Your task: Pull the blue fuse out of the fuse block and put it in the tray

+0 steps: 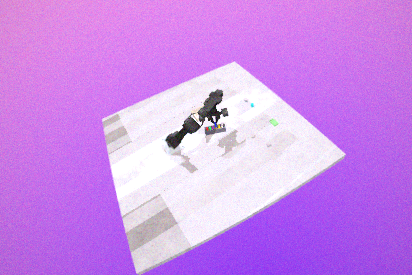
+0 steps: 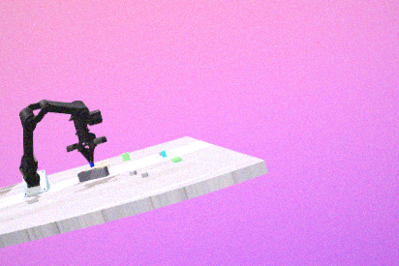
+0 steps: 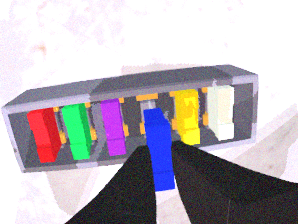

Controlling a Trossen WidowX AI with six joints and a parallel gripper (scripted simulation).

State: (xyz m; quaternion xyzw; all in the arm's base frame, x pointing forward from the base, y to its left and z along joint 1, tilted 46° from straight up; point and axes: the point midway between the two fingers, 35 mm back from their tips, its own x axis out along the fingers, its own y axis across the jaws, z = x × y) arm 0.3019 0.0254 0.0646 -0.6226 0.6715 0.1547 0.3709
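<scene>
My gripper tip is 20 mm past the purple fuse, 10 mm to the right of it and 40 mm above it. From my gripper tip the other things lie so: green fuse (40 mm behind, 10 mm to the left, 40 mm below); then blue fuse (10 mm below); then yellow fuse (20 mm ahead, 10 mm to the right, 40 mm below).
</scene>
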